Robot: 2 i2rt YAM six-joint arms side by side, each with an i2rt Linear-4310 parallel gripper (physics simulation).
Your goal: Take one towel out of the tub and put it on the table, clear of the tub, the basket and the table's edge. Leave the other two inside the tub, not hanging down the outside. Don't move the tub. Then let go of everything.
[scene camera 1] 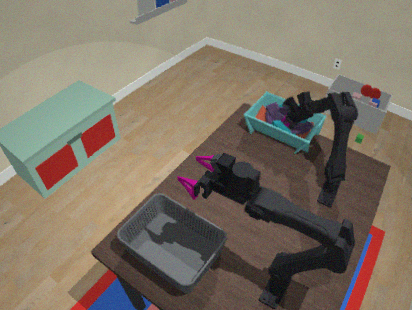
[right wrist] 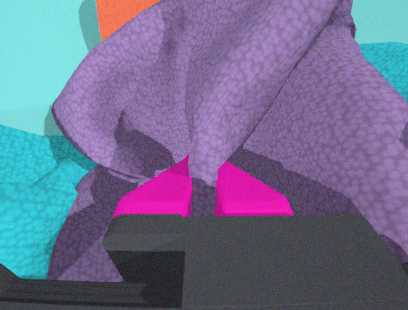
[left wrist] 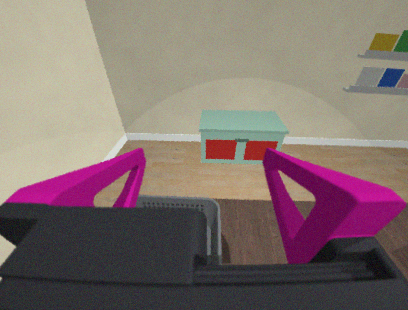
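The turquoise tub (scene camera 1: 280, 137) stands at the far end of the table. Inside it lie a purple towel (scene camera 1: 274, 113) (right wrist: 240, 75), a turquoise towel (scene camera 1: 283, 128) (right wrist: 30, 200) and an orange towel (scene camera 1: 261, 114) (right wrist: 120, 17). The purple one lies over the others. My right gripper (right wrist: 203, 154) is down in the tub, shut on a fold of the purple towel, which bunches up between its magenta fingertips. The lower ends of the fingers are partly hidden by cloth. My left gripper (scene camera 1: 192, 172) (left wrist: 204, 154) is open and empty, above the table's left side, between the basket and the tub.
A grey basket (scene camera 1: 187, 286) (left wrist: 216, 225) stands at the near left of the brown table (scene camera 1: 235, 270). A mint cabinet (scene camera 1: 55, 120) (left wrist: 242, 121) stands on the floor beyond the left edge. A grey bin (scene camera 1: 365, 117) stands behind the right arm.
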